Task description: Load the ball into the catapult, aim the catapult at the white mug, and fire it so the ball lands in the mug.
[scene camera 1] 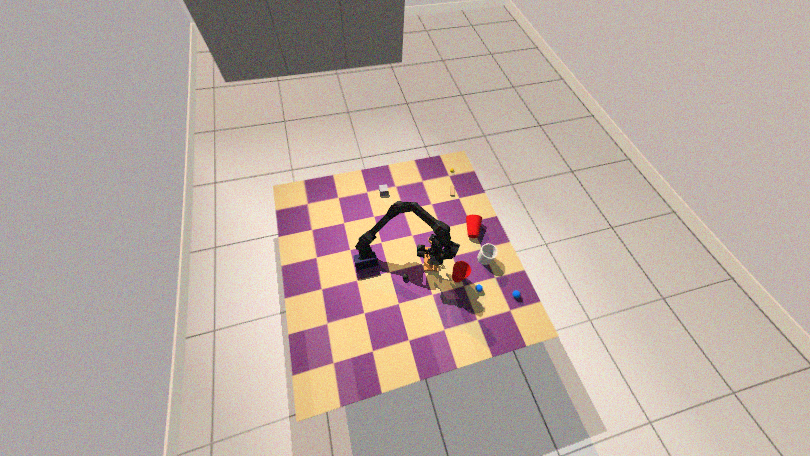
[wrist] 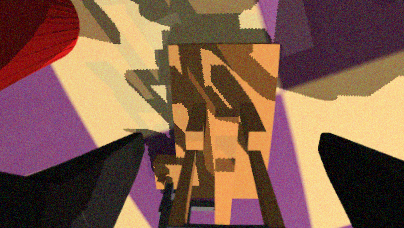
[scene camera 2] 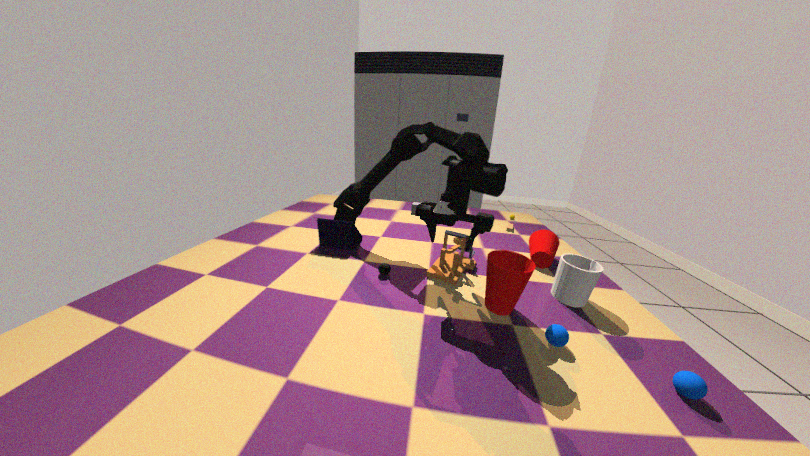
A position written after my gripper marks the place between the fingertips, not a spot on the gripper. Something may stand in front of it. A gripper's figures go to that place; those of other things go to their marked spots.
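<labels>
A red cup (scene camera 2: 544, 244) is 790 mm from the lens. I see a wooden catapult (scene camera 2: 449, 267) 630 mm from the lens, while a white mug (scene camera 2: 576, 276) is 620 mm from the lens. My gripper (scene camera 2: 449, 246) is 590 mm from the lens, and a red cup (scene camera 2: 507, 273) is 460 mm from the lens.
</labels>
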